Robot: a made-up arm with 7 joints. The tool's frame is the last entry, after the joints.
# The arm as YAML. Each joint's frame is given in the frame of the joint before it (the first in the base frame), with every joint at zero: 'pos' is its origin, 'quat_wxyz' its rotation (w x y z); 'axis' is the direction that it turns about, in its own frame. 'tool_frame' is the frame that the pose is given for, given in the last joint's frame.
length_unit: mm
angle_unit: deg
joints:
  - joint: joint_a
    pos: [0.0, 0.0, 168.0]
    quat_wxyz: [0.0, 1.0, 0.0, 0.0]
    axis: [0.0, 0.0, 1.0]
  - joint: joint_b
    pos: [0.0, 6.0, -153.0]
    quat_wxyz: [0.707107, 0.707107, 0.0, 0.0]
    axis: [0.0, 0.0, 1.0]
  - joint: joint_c
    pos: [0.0, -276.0, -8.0]
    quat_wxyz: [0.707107, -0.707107, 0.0, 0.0]
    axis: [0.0, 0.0, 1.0]
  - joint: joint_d
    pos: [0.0, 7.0, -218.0]
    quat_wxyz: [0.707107, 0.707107, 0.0, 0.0]
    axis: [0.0, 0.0, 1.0]
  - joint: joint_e
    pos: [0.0, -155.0, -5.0]
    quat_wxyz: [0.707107, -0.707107, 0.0, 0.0]
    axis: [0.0, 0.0, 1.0]
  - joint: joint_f
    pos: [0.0, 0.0, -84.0]
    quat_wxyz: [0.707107, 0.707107, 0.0, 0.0]
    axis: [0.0, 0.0, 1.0]
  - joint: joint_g
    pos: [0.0, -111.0, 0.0]
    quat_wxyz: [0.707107, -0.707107, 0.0, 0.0]
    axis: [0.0, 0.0, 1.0]
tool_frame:
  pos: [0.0, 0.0, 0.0]
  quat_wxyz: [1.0, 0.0, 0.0, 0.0]
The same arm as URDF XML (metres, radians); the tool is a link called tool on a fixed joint. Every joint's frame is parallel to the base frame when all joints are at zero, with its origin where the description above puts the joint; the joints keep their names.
<robot name="arm">
<joint name="tool_fixed" type="fixed"><parent link="link7"/><child link="tool"/><origin xyz="0 0 0" rpy="3.1416 0 0"/></joint>
<joint name="joint_g" type="continuous"><parent link="link6"/><child link="link7"/><origin xyz="0 0 0.111"/><axis xyz="0 0 -1"/></joint>
<joint name="joint_f" type="continuous"><parent link="link5"/><child link="link6"/><origin xyz="0 0 0.084"/><axis xyz="0 1 0"/></joint>
<joint name="joint_e" type="continuous"><parent link="link4"/><child link="link5"/><origin xyz="0 -0.005 0.155"/><axis xyz="0 0 -1"/></joint>
<joint name="joint_d" type="continuous"><parent link="link3"/><child link="link4"/><origin xyz="0 -0.007 0.218"/><axis xyz="0 1 0"/></joint>
<joint name="joint_c" type="continuous"><parent link="link2"/><child link="link3"/><origin xyz="0 -0.008 0.276"/><axis xyz="0 0 -1"/></joint>
<joint name="joint_b" type="continuous"><parent link="link1"/><child link="link2"/><origin xyz="0 -0.006 0.153"/><axis xyz="0 1 0"/></joint>
<joint name="joint_a" type="continuous"><parent link="base"/><child link="link1"/><origin xyz="0 0 0.168"/><axis xyz="0 0 -1"/></joint>
<link name="base"/>
<link name="link1"/>
<link name="link2"/>
<link name="link3"/>
<link name="link4"/>
<link name="link5"/>
<link name="link6"/>
<link name="link7"/>
<link name="tool"/>
</robot>

